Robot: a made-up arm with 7 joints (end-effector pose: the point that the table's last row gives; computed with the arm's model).
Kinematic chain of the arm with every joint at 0, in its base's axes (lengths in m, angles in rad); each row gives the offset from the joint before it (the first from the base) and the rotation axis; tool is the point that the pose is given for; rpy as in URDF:
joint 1: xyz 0 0 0.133 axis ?
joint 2: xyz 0 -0.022 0.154 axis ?
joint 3: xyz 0 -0.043 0.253 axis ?
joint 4: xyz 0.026 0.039 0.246 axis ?
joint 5: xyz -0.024 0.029 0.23 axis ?
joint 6: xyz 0 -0.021 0.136 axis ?
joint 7: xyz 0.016 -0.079 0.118 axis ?
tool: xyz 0 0 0 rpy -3.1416 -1.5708 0
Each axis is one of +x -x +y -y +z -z.
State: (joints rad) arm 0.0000 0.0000 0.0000 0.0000 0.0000 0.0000 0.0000
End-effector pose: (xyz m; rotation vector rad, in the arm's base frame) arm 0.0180 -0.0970 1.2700 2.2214 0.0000 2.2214
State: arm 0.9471 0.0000 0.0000 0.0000 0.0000 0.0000 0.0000
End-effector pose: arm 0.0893 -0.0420 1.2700 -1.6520 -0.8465 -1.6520
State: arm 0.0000 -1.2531 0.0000 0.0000 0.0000 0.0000 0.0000
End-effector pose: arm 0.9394 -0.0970 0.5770 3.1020 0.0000 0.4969
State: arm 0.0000 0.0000 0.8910 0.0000 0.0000 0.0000 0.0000
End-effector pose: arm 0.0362 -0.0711 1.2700 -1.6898 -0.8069 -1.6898
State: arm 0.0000 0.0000 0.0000 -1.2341 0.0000 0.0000 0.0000
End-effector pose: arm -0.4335 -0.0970 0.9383 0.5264 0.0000 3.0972
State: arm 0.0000 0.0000 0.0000 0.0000 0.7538 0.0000 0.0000
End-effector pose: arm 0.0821 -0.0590 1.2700 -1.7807 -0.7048 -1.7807
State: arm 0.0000 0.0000 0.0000 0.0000 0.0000 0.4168 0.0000
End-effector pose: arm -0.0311 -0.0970 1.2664 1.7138 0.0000 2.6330
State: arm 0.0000 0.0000 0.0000 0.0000 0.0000 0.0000 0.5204
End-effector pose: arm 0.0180 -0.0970 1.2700 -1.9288 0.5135 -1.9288
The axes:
joint 1: +z
joint 2: -y
joint 3: +z
joint 4: +y
joint 5: +z
joint 6: -y
joint 7: +x

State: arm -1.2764 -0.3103 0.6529 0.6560 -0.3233 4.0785 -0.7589
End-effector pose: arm 0.1438 -0.3879 0.8980 -1.7327 0.1340 1.2276
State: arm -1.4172 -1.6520 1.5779 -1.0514 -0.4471 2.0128 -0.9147
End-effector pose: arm -0.3261 -0.5725 0.2696 0.0829 -1.4096 0.3732
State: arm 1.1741 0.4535 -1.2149 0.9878 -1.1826 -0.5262 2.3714
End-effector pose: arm 0.2758 -0.4197 1.0696 0.0503 -2.8833 0.7560
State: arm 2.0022 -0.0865 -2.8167 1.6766 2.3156 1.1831 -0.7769
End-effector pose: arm 0.3894 -0.2215 0.6551 -0.8656 1.3478 -1.7885
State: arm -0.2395 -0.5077 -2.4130 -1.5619 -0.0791 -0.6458 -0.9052
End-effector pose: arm 0.5673 0.1147 0.6302 0.3704 -0.0495 -0.4811
